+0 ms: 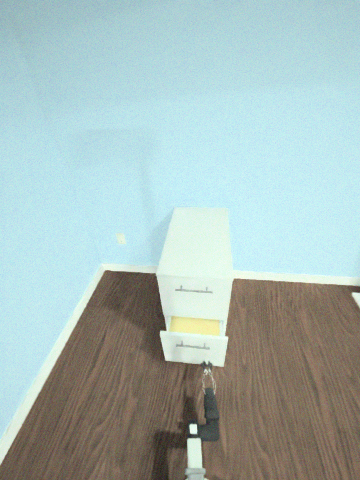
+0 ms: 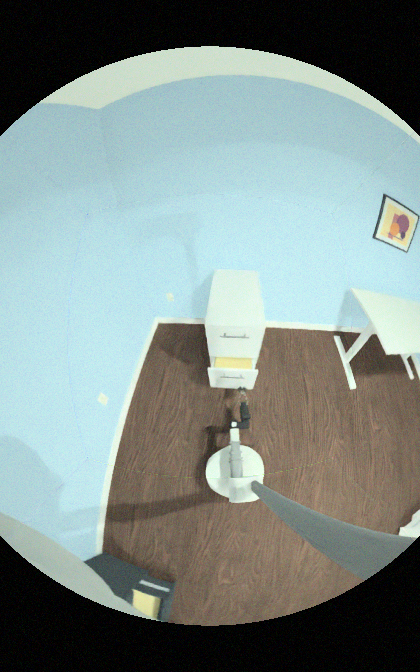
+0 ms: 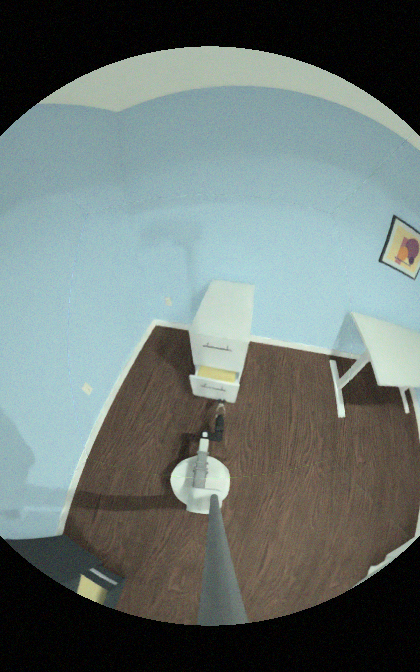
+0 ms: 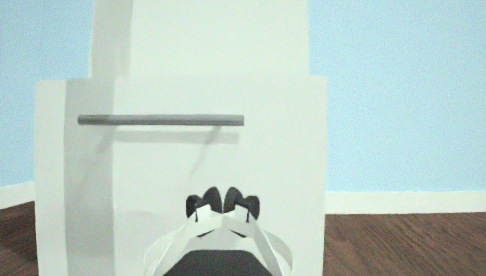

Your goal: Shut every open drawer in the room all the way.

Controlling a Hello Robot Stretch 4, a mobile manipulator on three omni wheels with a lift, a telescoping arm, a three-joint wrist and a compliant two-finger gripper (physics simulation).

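Places are measured from the robot's base along level axes (x right, y ahead, z up), in centimetres.
Pixels of known places: gripper, fingertip midpoint: (image 1: 206, 360) (image 4: 223, 202).
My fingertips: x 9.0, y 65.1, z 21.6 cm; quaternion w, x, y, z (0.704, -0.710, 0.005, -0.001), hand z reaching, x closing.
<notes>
Behind a point stands the place of what it marks.
The white cabinet (image 1: 200, 240) {x 9.2, y 111.7, z 70.9 cm} (image 2: 237, 295) (image 3: 225, 305) (image 4: 215, 40) {x 7.3, y 83.0, z 43.5 cm} stands against the blue wall. Its lower drawer (image 1: 172, 354) {x -11.1, y 73.8, z 11.0 cm} (image 2: 220, 382) (image 3: 202, 392) (image 4: 165, 170) {x 2.1, y 72.1, z 23.7 cm} is partly open, with a yellow interior; its upper drawer (image 1: 195, 305) {x 4.2, y 83.4, z 47.5 cm} (image 2: 235, 345) (image 3: 220, 356) looks shut. My gripper (image 1: 207, 366) {x 9.0, y 65.1, z 21.6 cm} (image 2: 242, 389) (image 3: 221, 402) (image 4: 223, 202) {x 9.0, y 65.1, z 21.6 cm} is shut and empty, its tips at the lower drawer's front, below and right of the handle's middle. Whether they touch it is unclear. A dark cabinet (image 2: 120, 574) (image 3: 45, 555) at the bottom left has an open drawer with a yellow interior (image 2: 146, 603) (image 3: 91, 589).
A white table (image 2: 395, 320) (image 3: 390, 350) stands at the right, its leg foot (image 2: 345, 362) (image 3: 337, 390) on the wooden floor. The left wall runs beside the white cabinet. A white object (image 2: 412, 525) (image 3: 390, 560) shows at the lower right edge.
</notes>
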